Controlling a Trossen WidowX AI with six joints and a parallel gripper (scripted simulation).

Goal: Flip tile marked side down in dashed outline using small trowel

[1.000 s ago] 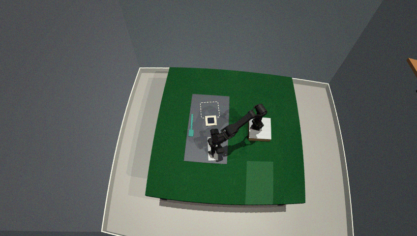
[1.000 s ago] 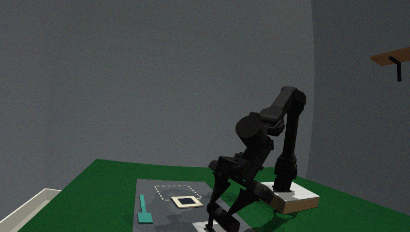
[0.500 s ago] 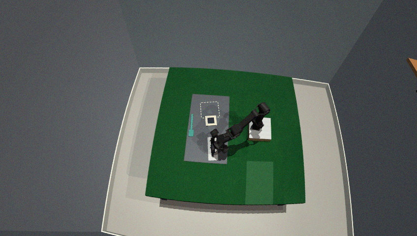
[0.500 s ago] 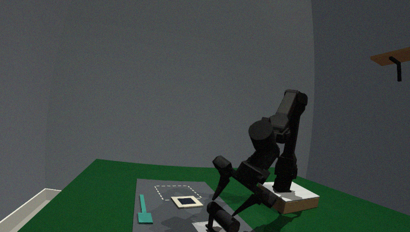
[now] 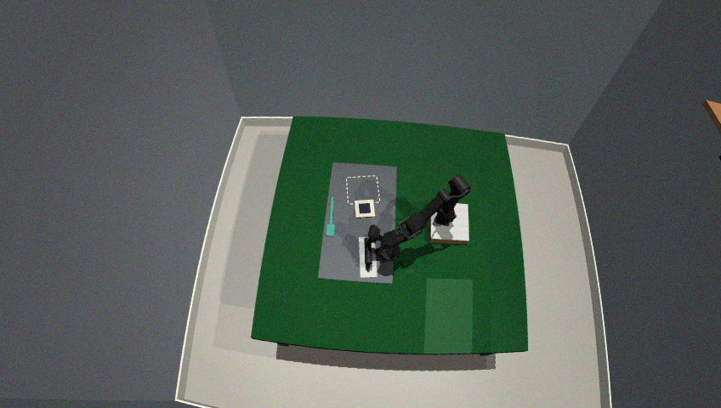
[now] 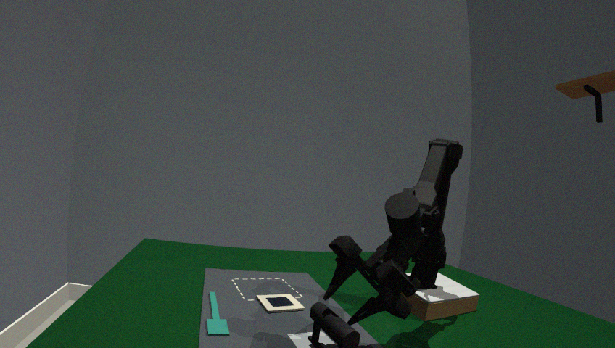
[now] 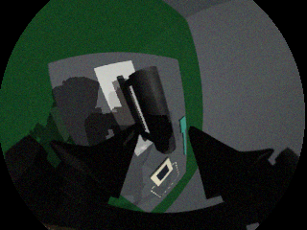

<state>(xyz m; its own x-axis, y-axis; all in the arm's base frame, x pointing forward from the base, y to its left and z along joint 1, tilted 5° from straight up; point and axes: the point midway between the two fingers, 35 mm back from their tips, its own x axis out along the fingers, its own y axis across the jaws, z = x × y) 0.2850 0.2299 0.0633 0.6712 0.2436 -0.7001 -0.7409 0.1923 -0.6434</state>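
Now: the grey mat 170 mm to the right of my gripper tip, 110 mm below it and 90 mm ahead of it. Round my gripper tip: teal trowel 220 mm ahead, 130 mm to the right, 90 mm below; then cream tile 230 mm to the right, 90 mm below, 80 mm ahead.
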